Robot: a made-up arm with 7 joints.
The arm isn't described. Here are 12 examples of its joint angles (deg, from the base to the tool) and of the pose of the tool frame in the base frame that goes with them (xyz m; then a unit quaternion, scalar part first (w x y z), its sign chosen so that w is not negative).
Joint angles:
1: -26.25 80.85 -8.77 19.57 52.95 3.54 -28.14
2: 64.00 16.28 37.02 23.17 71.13 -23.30 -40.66
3: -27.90 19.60 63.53 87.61 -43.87 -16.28 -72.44
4: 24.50 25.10 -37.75 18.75 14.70 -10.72 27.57
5: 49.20 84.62 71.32 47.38 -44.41 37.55 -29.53
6: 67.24 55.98 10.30 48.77 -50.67 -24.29 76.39
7: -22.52 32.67 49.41 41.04 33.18 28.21 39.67
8: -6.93 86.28 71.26 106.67 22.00 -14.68 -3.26
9: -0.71 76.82 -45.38 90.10 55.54 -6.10 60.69
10: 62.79 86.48 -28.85 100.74 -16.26 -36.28 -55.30
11: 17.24 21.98 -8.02 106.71 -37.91 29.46 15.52
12: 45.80 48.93 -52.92 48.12 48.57 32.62 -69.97
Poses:
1: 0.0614 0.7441 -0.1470 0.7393 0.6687 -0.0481 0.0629
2: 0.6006 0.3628 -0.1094 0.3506 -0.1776 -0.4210 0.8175
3: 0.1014 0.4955 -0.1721 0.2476 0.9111 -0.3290 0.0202
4: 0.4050 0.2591 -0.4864 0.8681 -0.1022 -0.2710 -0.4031
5: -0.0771 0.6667 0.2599 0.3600 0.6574 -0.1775 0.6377
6: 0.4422 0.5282 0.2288 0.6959 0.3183 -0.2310 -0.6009
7: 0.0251 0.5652 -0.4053 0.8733 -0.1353 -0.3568 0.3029
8: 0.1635 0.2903 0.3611 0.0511 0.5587 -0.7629 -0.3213
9: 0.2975 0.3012 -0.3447 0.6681 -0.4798 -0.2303 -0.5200
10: 0.3772 0.2748 0.2436 0.1629 -0.5451 0.7670 0.2966
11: 0.4569 0.0907 -0.0271 0.6464 0.3486 -0.5364 -0.4159
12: 0.5415 0.3579 -0.2142 0.7534 0.6106 -0.2319 0.0759
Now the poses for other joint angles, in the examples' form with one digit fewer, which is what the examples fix.
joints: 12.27 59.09 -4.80 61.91 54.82 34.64 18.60
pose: 0.431 0.486 -0.197 0.910 -0.092 -0.401 -0.040
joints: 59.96 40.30 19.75 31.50 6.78 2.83 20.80
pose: 0.520 0.541 0.029 0.681 0.123 -0.722 0.019
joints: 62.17 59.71 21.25 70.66 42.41 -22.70 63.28
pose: 0.283 0.503 0.331 0.124 0.252 -0.846 -0.453
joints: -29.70 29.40 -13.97 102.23 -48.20 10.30 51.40
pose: 0.218 0.071 -0.370 0.636 -0.077 -0.068 -0.765
